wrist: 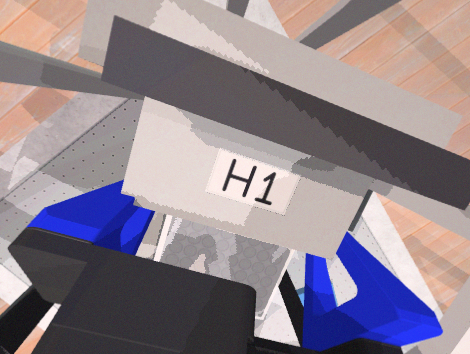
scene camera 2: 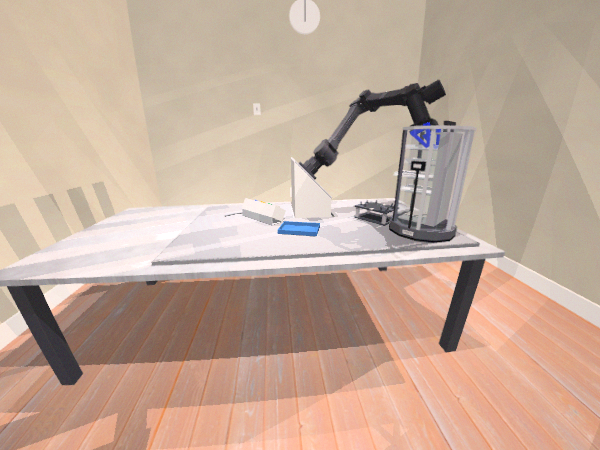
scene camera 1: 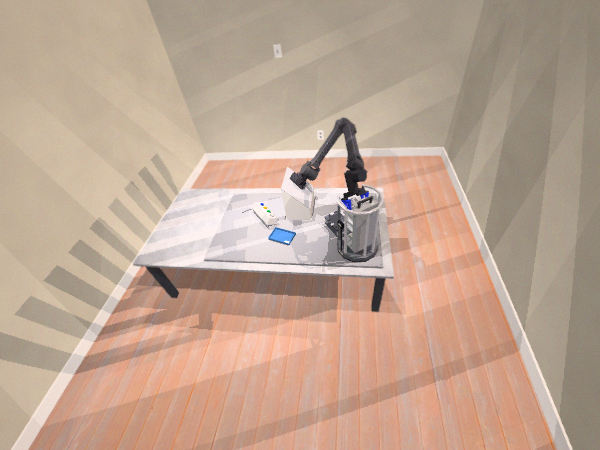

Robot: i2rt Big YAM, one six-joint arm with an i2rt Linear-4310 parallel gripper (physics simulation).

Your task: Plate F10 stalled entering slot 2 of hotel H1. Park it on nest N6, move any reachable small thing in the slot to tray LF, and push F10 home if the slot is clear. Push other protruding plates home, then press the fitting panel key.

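Where they show: gripper, fingertip midpoint: [wrist: 245, 188]; arm's base, origin of the base link: [scene camera 2: 306, 172] [scene camera 1: 297, 181].
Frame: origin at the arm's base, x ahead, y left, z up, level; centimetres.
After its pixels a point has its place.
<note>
The plate hotel H1 [scene camera 1: 359, 227] @(x 47.4, y 48.8, z 9.9 cm) [scene camera 2: 448, 184] @(x 47.5, y 48.3, z 1.8 cm) is a round glass-walled tower at the right end of the mat. In the wrist view its top block [wrist: 170, 167] @(x 34.8, y 50.5, z 18.6 cm) carries the label "H1". My gripper [scene camera 1: 356, 197] @(x 36.7, y 46.5, z 13.3 cm) [scene camera 2: 424, 137] [wrist: 245, 188] @(x 36.7, y 46.5, z 13.3 cm) is open, with blue fingers spread on either side of the hotel's top front, and it holds nothing. A clear well plate [wrist: 227, 255] @(x 33.8, y 43.4, z 14.4 cm) sticks out under the top block, between and below the fingers. I cannot read its label. The dark nest N6 [scene camera 1: 333, 222] @(x 23.5, y 30.0, z -13.1 cm) [scene camera 2: 372, 210] @(x 26.2, y 29.5, z -13.6 cm) sits on the mat beside the hotel. The blue tray LF [scene camera 1: 281, 236] @(x 36.6, y -2.9, z -18.9 cm) [scene camera 2: 298, 228] @(x 35.2, y -2.9, z -18.9 cm) lies to the left.
A white key panel [scene camera 1: 265, 212] @(x 23.4, y -18.0, z -11.3 cm) [scene camera 2: 262, 210] @(x 25.9, y -19.4, z -13.8 cm) with coloured keys lies left of the white wedge-shaped arm base [scene camera 1: 297, 203] @(x 17.1, y 4.3, z -5.5 cm) [scene camera 2: 307, 195] @(x 17.6, y 0.7, z -8.8 cm). All of it stands on a grey perforated mat [scene camera 1: 242, 246] @(x 49.6, y -26.2, z -19.1 cm) on the table [scene camera 1: 164, 232] @(x 47.0, y -92.1, z -20.4 cm). Hotel posts and glass walls stand close around the gripper.
</note>
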